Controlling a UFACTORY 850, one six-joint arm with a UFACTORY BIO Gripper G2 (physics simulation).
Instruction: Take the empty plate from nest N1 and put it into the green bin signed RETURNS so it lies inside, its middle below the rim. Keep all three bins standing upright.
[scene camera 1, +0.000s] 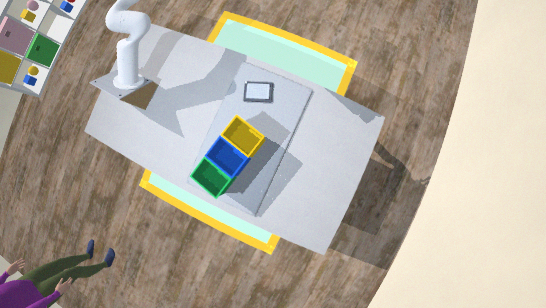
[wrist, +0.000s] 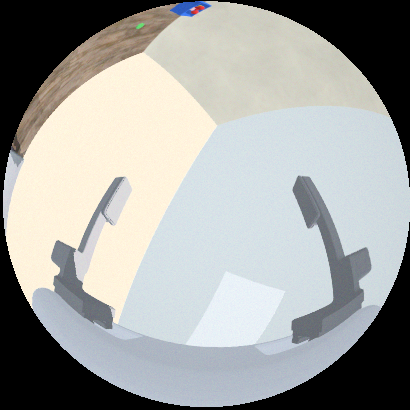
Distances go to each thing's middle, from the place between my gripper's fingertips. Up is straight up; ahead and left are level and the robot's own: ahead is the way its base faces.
The yellow bin (scene camera 1: 239, 133) lies 63 cm ahead of my hand, 69 cm to the right of it and 91 cm below it. From my hand the other things lie so: green bin (scene camera 1: 211, 178) (59 cm ahead, 95 cm to the right, 91 cm below); blue bin (scene camera 1: 224, 155) (61 cm ahead, 82 cm to the right, 91 cm below).
